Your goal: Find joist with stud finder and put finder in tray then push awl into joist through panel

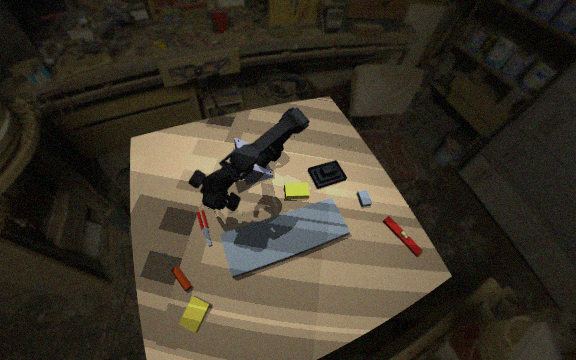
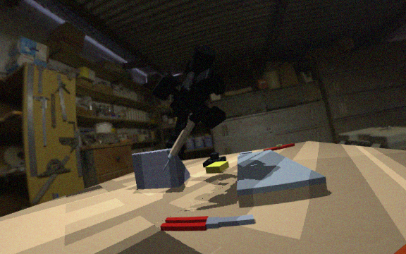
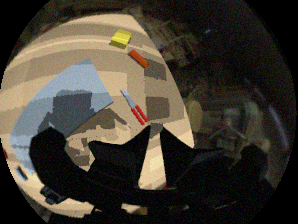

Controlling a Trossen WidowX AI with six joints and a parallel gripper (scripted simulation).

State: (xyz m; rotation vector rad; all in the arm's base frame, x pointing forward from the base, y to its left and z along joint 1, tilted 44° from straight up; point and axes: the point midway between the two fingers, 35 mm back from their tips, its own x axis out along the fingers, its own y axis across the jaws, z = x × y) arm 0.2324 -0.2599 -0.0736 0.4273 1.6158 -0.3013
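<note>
Right now my gripper tip is 4 cm past the awl, 4 cm above it and 1 cm to the left of it. Also, from my gripper tip: stud finder (60 cm to the left, 13 cm below, 11 cm behind); small grey block (71 cm to the left, 17 cm below, 8 cm ahead); black tray (58 cm to the left, 17 cm below, 10 cm behind).
</note>
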